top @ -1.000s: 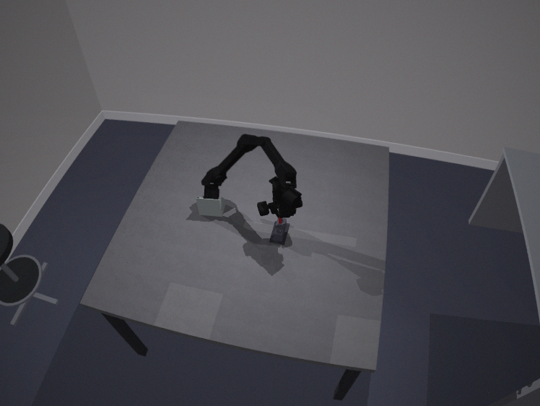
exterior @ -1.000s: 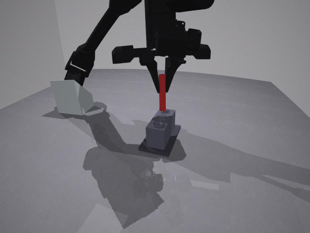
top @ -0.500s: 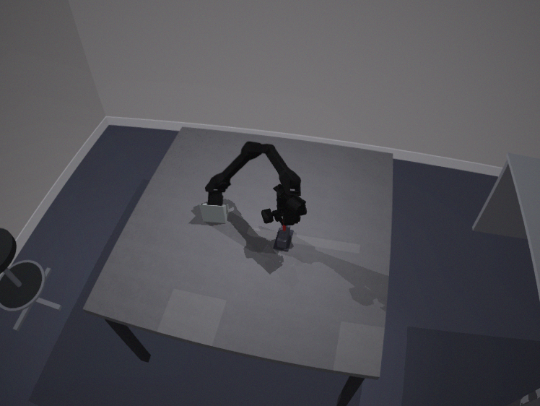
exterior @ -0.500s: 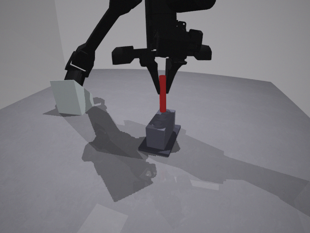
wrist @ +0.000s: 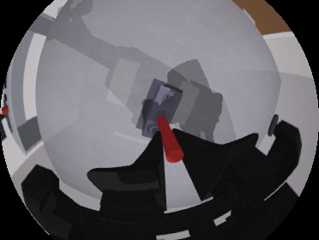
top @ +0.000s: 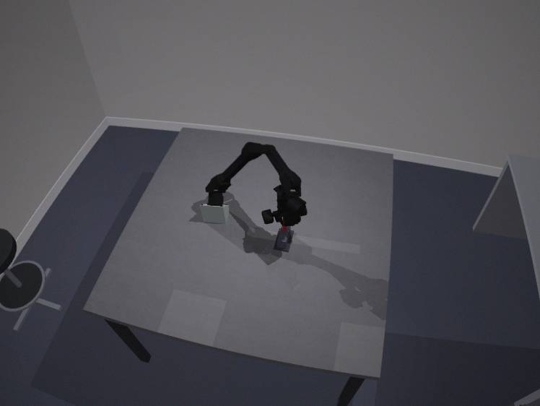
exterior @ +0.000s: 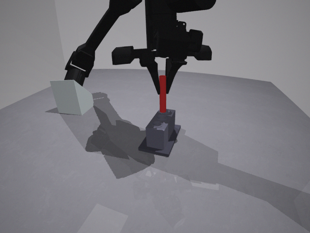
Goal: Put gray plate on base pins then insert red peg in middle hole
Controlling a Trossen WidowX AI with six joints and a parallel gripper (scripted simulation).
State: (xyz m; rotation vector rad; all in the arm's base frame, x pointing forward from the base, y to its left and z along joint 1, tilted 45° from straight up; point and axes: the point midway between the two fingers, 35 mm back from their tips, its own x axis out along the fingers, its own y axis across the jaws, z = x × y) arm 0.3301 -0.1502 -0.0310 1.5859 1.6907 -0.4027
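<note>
Now: the red peg right at my gripper tip. From my gripper tip the other things lie so: gray plate: 70 mm below; then dark base: 110 mm below.
</note>
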